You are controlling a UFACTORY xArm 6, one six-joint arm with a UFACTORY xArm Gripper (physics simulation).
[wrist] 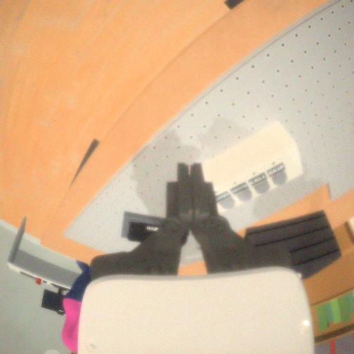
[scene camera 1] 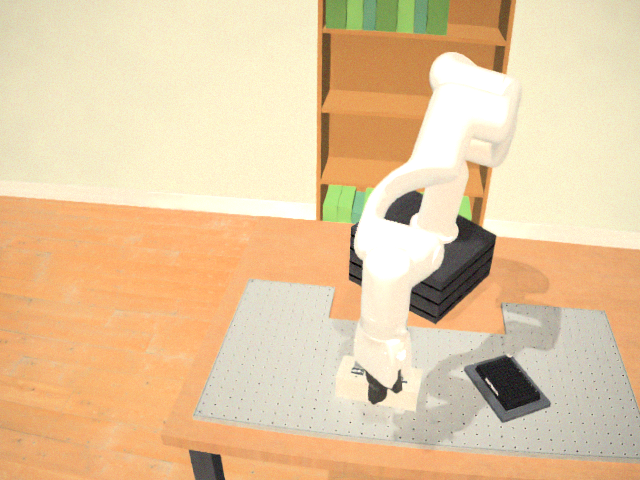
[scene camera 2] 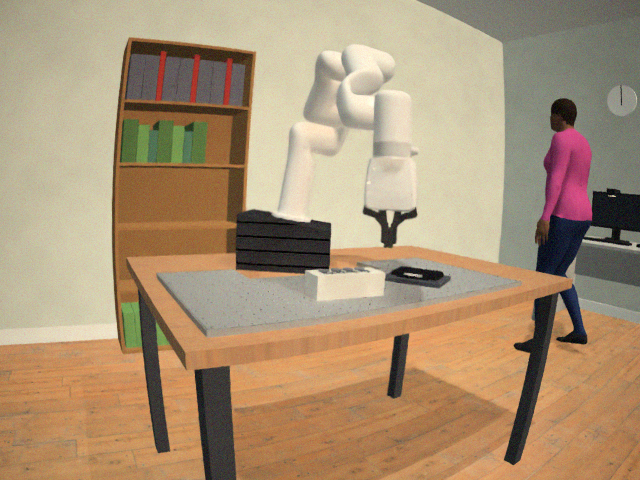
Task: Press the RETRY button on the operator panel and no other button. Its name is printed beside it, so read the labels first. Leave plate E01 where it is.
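Places are measured from the arm's base along level axes (x ahead, y left, z up), in millimetres.
Pixels of known places: gripper, fingertip midpoint: (scene camera 1: pixel 377 399) (scene camera 2: pixel 388 247); arm's base, origin of the base link: (scene camera 1: pixel 433 228) (scene camera 2: pixel 291 218).
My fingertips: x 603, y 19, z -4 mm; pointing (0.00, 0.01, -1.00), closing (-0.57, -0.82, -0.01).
Ahead of a thing's pixels: the offset from my fingertips to its middle. Level surfaces: height alone.
The cream operator panel @[135 mm back, 27 mm right, 99 mm down] (scene camera 1: pixel 348 387) (scene camera 2: pixel 346 289) (wrist: pixel 255 150) sits on the grey perforated mat @[127 mm down] (scene camera 1: pixel 279 351) (scene camera 2: pixel 206 302) (wrist: pixel 310 75). In the wrist view, a row of grey buttons shows, with the labels SKIP (wrist: pixel 276 170) and CALL (wrist: pixel 257 181) legible. The other labels are blurred, and RETRY cannot be made out. My gripper (scene camera 1: pixel 376 399) (scene camera 2: pixel 388 244) (wrist: pixel 187 177) is shut and empty. It hangs above table height, apart from the panel, and covers the panel's left end in the wrist view. A black plate @[232 mm back, 230 mm left, 108 mm down] (scene camera 1: pixel 509 382) (scene camera 2: pixel 417 272), its marking unreadable, lies on a dark grey base to the right.
The black slatted block (scene camera 1: pixel 439 297) (scene camera 2: pixel 281 245) (wrist: pixel 295 240) under the arm stands behind the mat. A wooden bookshelf (scene camera 1: pixel 320 129) (scene camera 2: pixel 117 206) stands behind the table. A person (scene camera 2: pixel 568 170) in a pink top stands beyond the table's right side.
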